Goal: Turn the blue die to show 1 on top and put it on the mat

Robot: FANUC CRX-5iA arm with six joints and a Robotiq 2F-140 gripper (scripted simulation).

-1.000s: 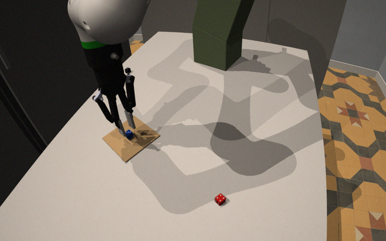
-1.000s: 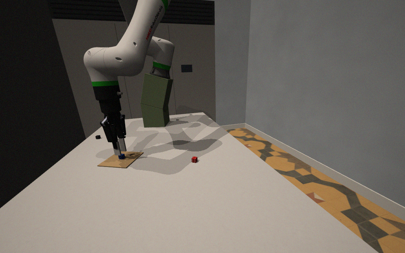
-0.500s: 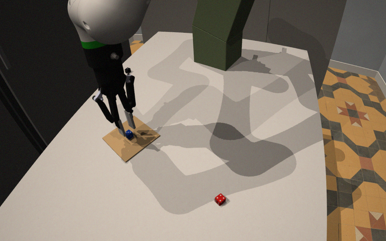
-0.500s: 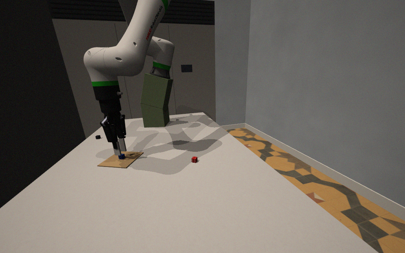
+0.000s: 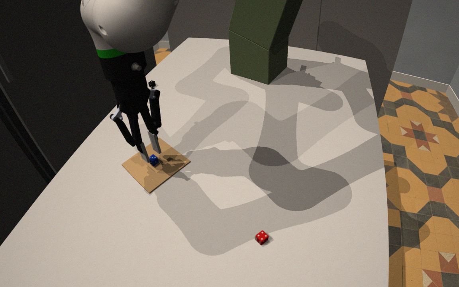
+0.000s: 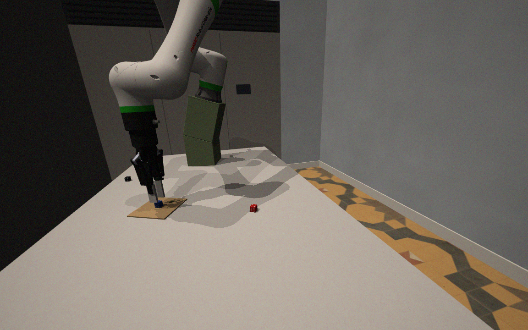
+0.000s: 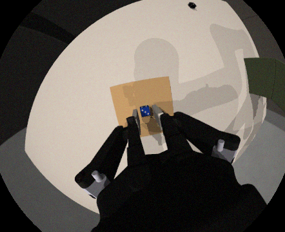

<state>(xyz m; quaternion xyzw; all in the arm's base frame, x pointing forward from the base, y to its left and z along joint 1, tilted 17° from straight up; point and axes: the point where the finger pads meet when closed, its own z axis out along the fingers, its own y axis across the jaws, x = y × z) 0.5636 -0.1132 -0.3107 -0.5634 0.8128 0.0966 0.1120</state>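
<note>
Right now the blue die is 50 mm below my hand. From my hand the other things lie so: mat (60 mm below); red die (120 mm ahead, 330 mm to the left, 50 mm below); black die (340 mm behind, 230 mm to the right, 50 mm below).
</note>
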